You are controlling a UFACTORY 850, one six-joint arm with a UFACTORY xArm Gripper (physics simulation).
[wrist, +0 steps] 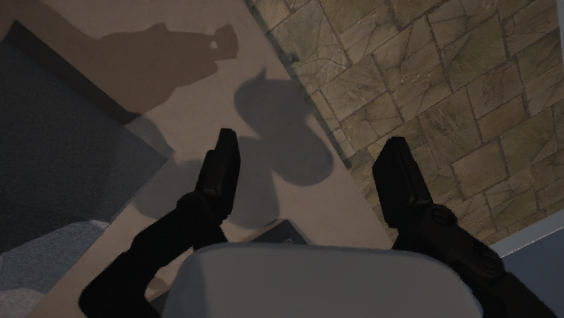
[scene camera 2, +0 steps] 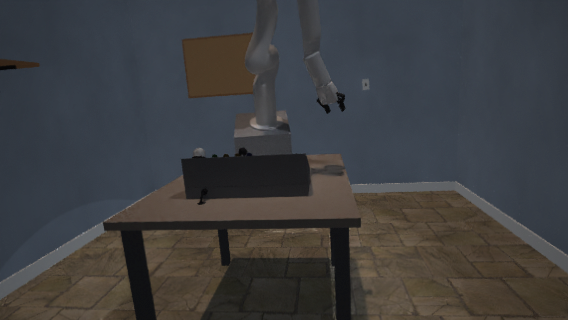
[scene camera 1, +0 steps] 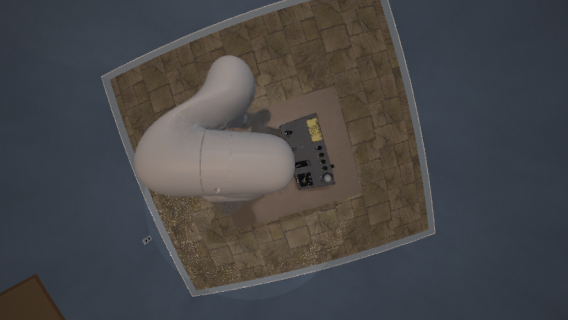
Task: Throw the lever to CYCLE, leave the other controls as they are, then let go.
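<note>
The dark control box [scene camera 1: 304, 142] [scene camera 2: 245, 176] lies on the table, and a dark corner of it [wrist: 281, 232] shows past the gripper's palm in the wrist view. In scene camera 1 its top bears a black slot [scene camera 1: 302, 164], a small black control [scene camera 1: 288, 133], a row of small knobs and a pale round knob [scene camera 1: 327, 177]. A black ball [scene camera 2: 242, 151] shows above its edge in scene camera 2. I cannot tell which part is the lever or read a CYCLE label. My gripper [scene camera 2: 335, 109] [wrist: 308, 148] is open and empty, high above the table and apart from the box; the arm hides it in scene camera 1.
The table [scene camera 1: 347, 165] [scene camera 2: 320, 210] [wrist: 325, 210] bears the box. The arm [scene camera 1: 240, 162] [scene camera 2: 312, 30] covers part of the box's near side in scene camera 1. The grey pedestal [scene camera 2: 262, 142] [wrist: 60, 140] stands at the table's far end in scene camera 2. A yellow label [scene camera 1: 314, 129] lies on the box.
</note>
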